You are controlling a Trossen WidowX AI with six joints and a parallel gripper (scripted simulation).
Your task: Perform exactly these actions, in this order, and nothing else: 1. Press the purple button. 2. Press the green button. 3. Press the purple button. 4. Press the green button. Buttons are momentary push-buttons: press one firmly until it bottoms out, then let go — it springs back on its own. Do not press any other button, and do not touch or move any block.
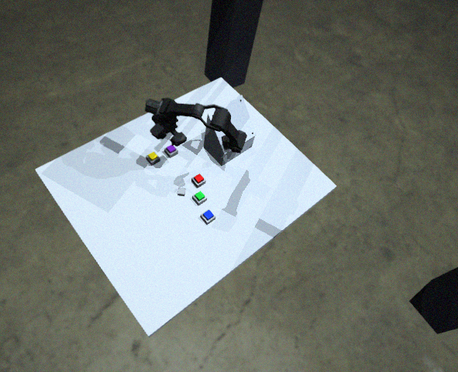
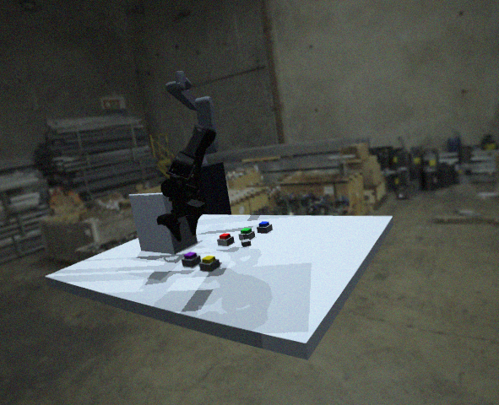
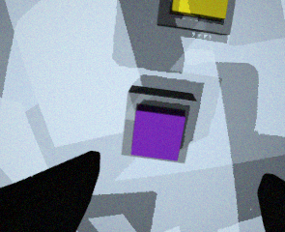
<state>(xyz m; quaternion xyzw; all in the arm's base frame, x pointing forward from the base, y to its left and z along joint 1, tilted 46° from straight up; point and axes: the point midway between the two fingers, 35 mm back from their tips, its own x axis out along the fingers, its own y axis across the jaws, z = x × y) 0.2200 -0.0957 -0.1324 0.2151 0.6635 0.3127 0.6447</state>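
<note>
Right now the purple button is 10 mm behind my gripper tip, 10 mm to the left of it and 70 mm below it. The rest, counted from my gripper tip: red button: 40 mm behind, 220 mm to the left, 70 mm below; small grey block: 60 mm ahead, 230 mm to the left, 90 mm below; yellow button: 80 mm ahead, 70 mm below.
</note>
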